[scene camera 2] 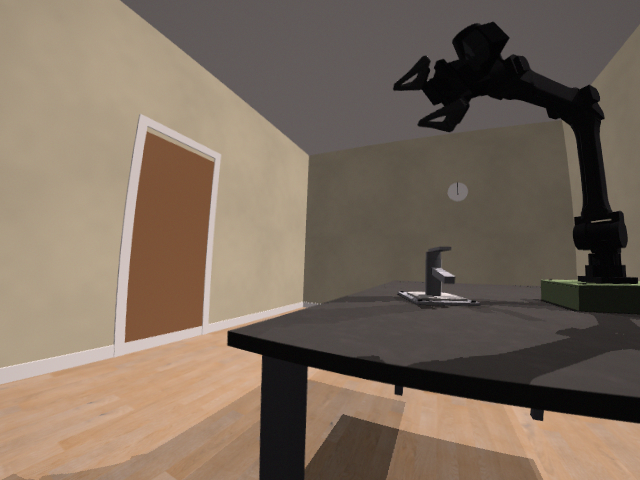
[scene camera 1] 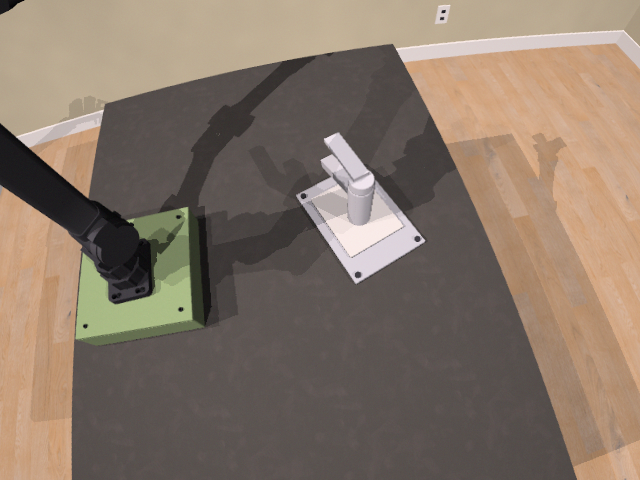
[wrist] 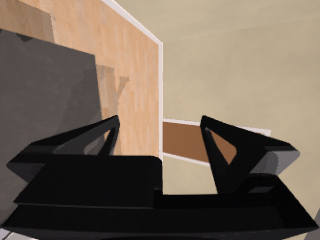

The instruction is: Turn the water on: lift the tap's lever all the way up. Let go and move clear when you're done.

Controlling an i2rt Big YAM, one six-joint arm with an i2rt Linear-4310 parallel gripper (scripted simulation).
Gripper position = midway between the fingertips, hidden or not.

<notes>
In view: the gripper point(scene camera 2: 405, 104) and a tap point(scene camera 1: 348, 216).
The gripper shows as well in the wrist view point(wrist: 160, 119).
</notes>
